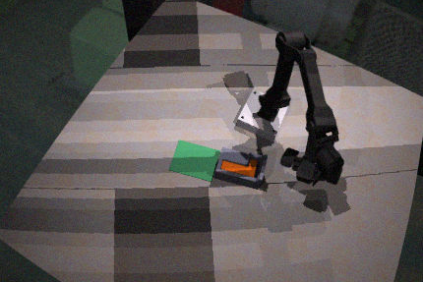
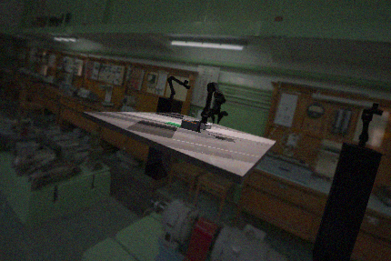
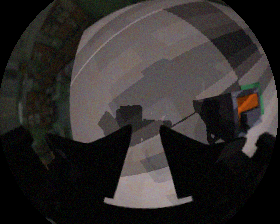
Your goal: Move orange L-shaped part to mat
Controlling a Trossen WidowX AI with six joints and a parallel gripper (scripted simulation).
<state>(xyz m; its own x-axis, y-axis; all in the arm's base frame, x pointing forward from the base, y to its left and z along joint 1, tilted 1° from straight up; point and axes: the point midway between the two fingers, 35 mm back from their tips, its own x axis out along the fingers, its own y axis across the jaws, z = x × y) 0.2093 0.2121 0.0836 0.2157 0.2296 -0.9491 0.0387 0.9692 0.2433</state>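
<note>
The orange L-shaped part lies 20 mm ahead of my gripper tip, 210 mm to the right of it and 60 mm below it. Also, from my gripper tip: green mat 60 mm ahead, 370 mm to the right, 120 mm below.
</note>
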